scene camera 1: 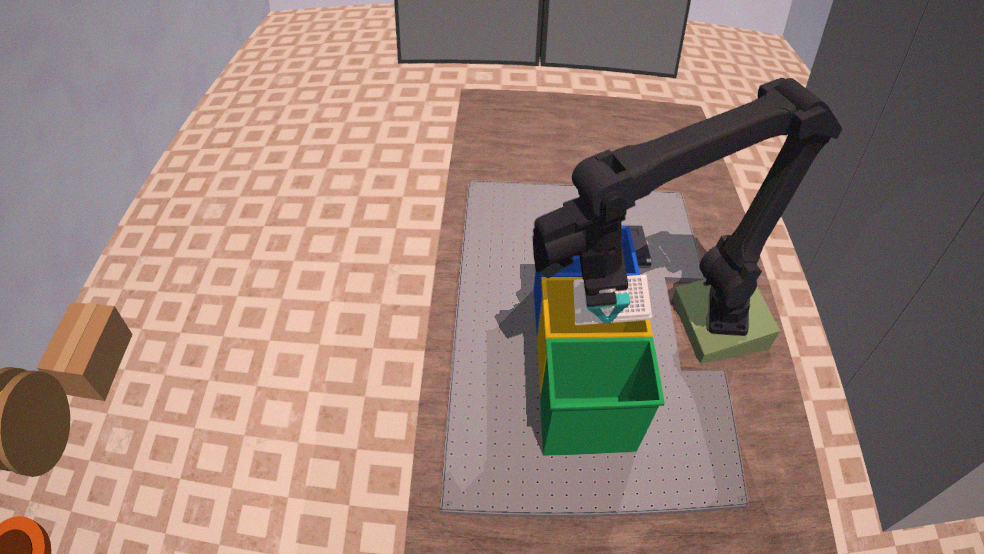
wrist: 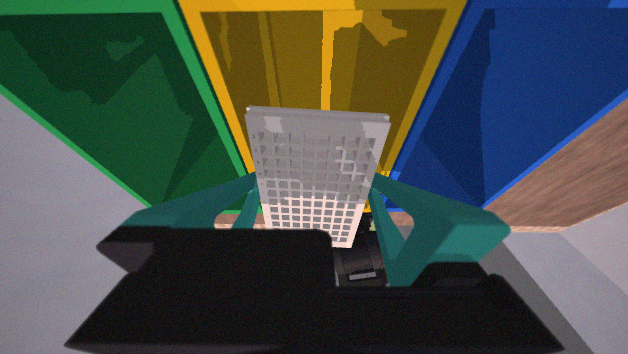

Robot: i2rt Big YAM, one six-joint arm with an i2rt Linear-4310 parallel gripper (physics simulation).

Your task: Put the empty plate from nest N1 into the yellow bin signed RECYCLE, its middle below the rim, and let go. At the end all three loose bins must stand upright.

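Seen in the pictures: gripper, fingertip midpoint: (scene camera 1: 604, 301) (wrist: 314, 177); arm's base, origin of the base link: (scene camera 1: 728, 311).
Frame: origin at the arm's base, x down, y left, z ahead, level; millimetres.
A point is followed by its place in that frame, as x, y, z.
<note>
The white plate with a grid of square wells (scene camera 1: 636, 297) @[-176, 171, 227] (wrist: 315, 165) @[-169, 184, 299] is held between the teal fingers of my gripper (scene camera 1: 607, 309) @[-160, 180, 278] (wrist: 314, 177) @[-160, 180, 278]. The gripper is shut on it across its two long sides. The plate is over the opening of the yellow bin (scene camera 1: 597, 335) @[-143, 239, 280] (wrist: 340, 4) @[-143, 191, 374], and in the wrist view its far edge lies between that bin's side walls. Its exact height against the rim is hard to tell. The yellow bin stands upright between the green bin (scene camera 1: 599, 430) @[-55, 365, 242] (wrist: 172, 10) @[-143, 266, 354] and the blue bin (scene camera 1: 630, 249) @[-141, 25, 245] (wrist: 550, 55) @[-88, 8, 392]. The RECYCLE sign does not show.
The green bin stands upright on the near side, and the blue one, partly hidden by the arm, on the far side. They stand on a grey perforated board (scene camera 1: 482, 412) @[38, 324, 450]. A dark object (scene camera 1: 641, 240) @[25, -186, 207] is beside the blue bin. The arm's base stands on a green block (scene camera 1: 702, 344) @[17, 87, 54].
</note>
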